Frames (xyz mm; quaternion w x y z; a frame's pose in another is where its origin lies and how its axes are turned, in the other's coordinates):
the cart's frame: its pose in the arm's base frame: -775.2 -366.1 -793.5 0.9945 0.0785 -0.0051 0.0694
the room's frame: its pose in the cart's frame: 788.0 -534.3 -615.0 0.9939 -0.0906 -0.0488 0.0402
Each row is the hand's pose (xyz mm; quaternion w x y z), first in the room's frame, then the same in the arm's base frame.
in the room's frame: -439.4 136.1 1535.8 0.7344 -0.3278 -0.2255 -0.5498
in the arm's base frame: -570.6 -635.9 -2.4 0.7693 -0.2736 -0.3093 -0.4875
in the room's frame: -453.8 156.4 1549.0 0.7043 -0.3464 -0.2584 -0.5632
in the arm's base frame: -590.4 -619.0 8.3 0.7386 -0.2875 -0.3421 -0.5048
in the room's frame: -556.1 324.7 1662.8 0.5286 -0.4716 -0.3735 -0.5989
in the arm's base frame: -738.9 -475.3 103.4 0.5596 -0.3959 -0.4587 -0.5655
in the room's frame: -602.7 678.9 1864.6 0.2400 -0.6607 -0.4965 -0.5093
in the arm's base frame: -882.9 -137.7 286.9 0.2543 -0.5738 -0.5816 -0.5176
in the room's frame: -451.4 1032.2 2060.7 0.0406 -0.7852 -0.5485 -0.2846
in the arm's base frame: -834.0 240.3 489.1 0.0285 -0.7043 -0.6316 -0.3228
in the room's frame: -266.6 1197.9 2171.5 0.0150 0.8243 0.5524 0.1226
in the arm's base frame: -703.0 441.4 616.7 0.0442 0.7525 0.6347 0.1703
